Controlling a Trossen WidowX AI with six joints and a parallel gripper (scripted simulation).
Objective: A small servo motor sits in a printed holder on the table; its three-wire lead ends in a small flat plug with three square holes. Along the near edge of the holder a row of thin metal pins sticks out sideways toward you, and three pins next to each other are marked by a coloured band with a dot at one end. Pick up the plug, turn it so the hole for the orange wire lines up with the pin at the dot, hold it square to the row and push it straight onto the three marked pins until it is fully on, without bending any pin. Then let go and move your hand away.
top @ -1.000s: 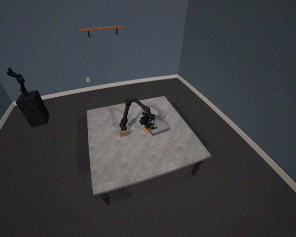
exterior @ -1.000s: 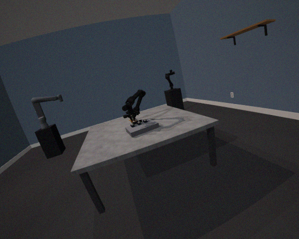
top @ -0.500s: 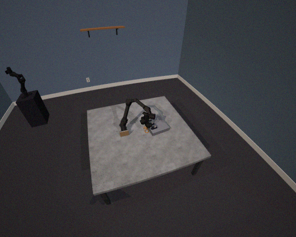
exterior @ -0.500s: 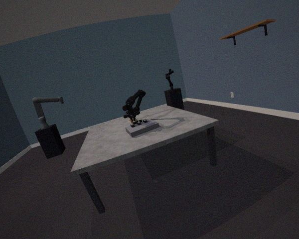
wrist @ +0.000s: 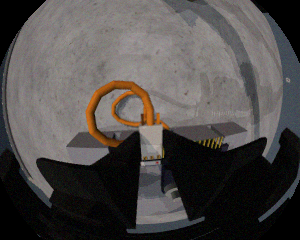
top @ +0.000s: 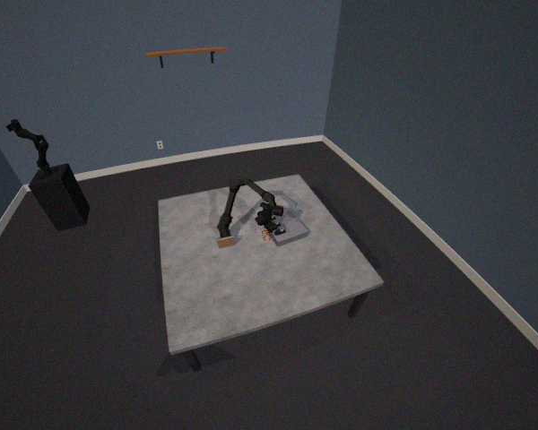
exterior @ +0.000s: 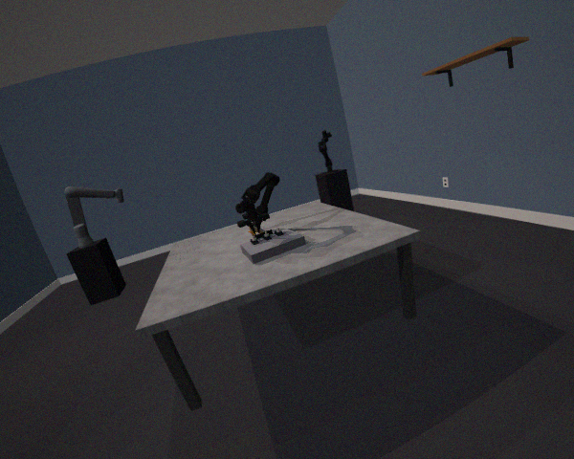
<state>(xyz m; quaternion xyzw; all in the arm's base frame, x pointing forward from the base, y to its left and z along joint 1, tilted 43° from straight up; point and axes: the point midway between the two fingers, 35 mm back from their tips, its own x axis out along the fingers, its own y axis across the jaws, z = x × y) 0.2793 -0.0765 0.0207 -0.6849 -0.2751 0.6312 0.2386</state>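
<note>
The green strip is 30 mm ahead of my gripper tip, 30 mm to the left of it and 20 mm below it. Round my gripper tip: grey printed holder (180 mm ahead, 40 mm to the left, 50 mm below).
</note>
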